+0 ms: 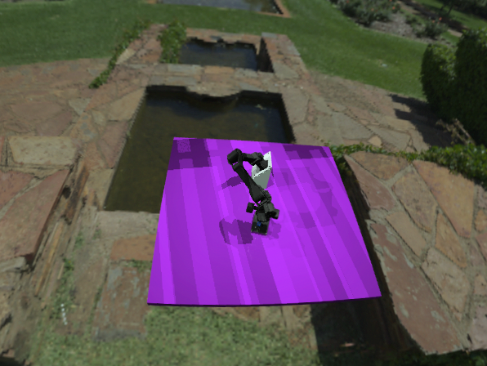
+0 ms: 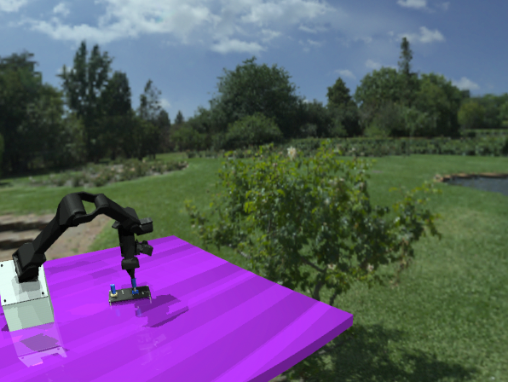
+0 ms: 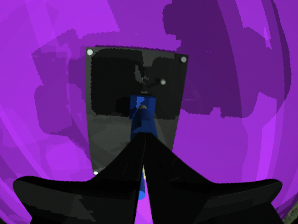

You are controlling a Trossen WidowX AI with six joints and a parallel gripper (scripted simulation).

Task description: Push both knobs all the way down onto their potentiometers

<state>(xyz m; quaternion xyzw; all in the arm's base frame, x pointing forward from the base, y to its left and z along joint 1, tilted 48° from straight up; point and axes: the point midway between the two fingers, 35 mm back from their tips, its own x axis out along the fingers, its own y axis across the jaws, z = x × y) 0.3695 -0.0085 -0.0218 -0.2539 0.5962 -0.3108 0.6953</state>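
My gripper tip is 80 mm past the blue knob, 30 mm above it and 10 mm to the right of it.
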